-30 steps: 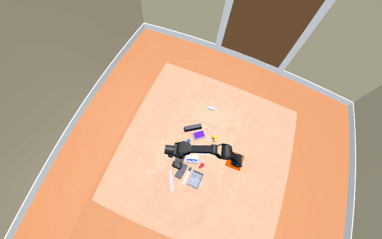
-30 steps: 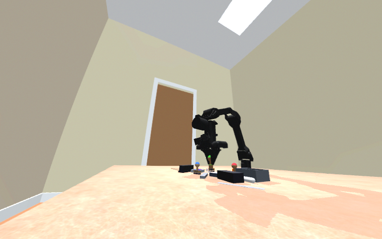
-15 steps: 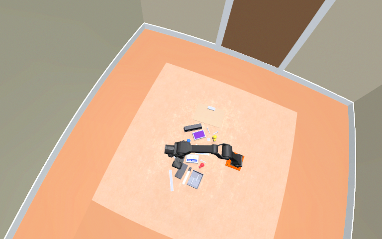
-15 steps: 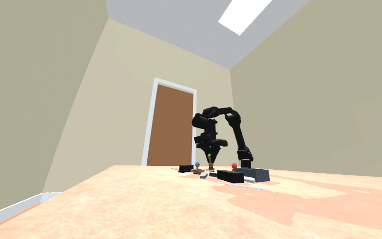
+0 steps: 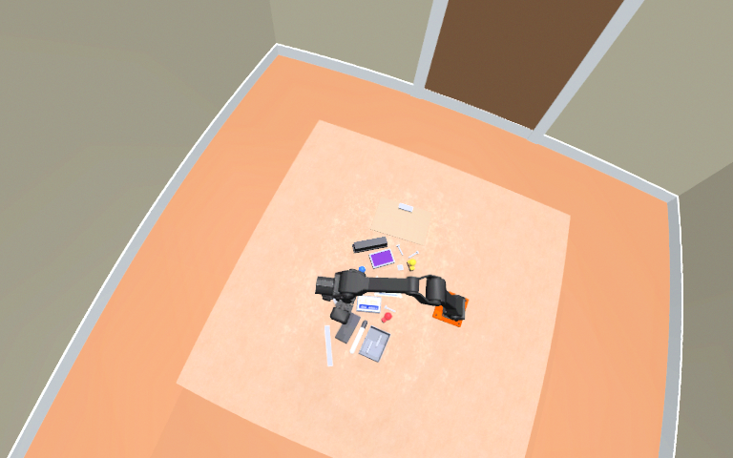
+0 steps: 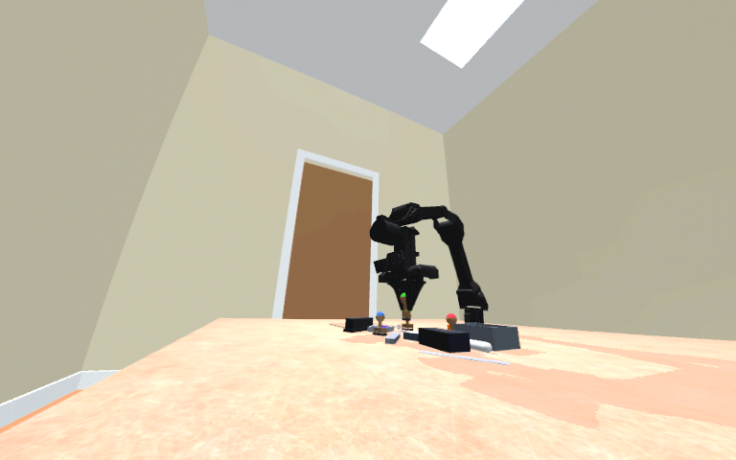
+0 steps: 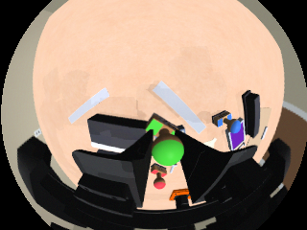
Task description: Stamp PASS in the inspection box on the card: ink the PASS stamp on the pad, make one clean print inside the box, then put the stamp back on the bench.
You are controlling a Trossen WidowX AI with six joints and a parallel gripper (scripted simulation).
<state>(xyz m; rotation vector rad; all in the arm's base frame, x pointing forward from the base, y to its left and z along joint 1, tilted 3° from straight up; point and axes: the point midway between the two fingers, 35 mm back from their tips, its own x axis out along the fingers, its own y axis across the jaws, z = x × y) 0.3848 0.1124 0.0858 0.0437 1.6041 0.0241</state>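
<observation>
The purple ink pad is 22 cm to the right of my gripper tip, 7 cm below it and 6 cm behind it. Round my gripper tip: grey bar: 7 cm below, 4 cm to the right, 1 cm ahead; blue-white box: 7 cm behind, 6 cm below, 3 cm to the right; green-knobbed stamp: right at my gripper tip.
</observation>
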